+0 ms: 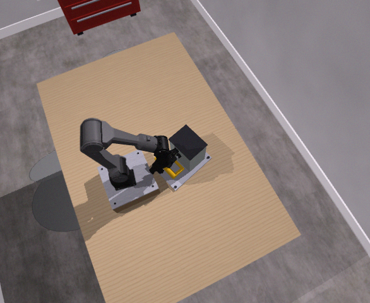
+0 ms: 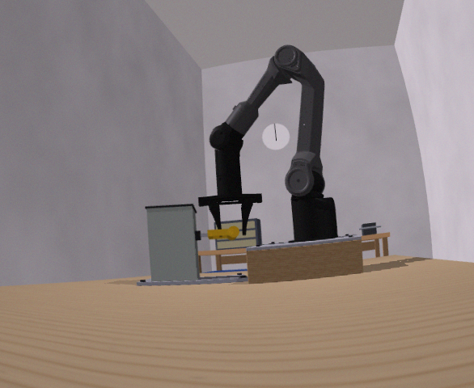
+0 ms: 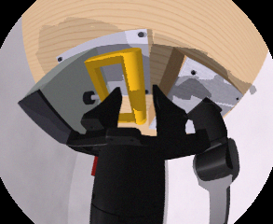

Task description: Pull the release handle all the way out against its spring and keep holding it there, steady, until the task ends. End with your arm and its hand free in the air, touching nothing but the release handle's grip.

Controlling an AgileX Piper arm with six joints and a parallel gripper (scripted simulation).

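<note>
Now: hand 5 cm short of the release handle and 3 cm to the right of it. The rest, counted from my hand: grey baseplate: 10 cm below, 8 cm ahead, 4 cm to the left.
</note>
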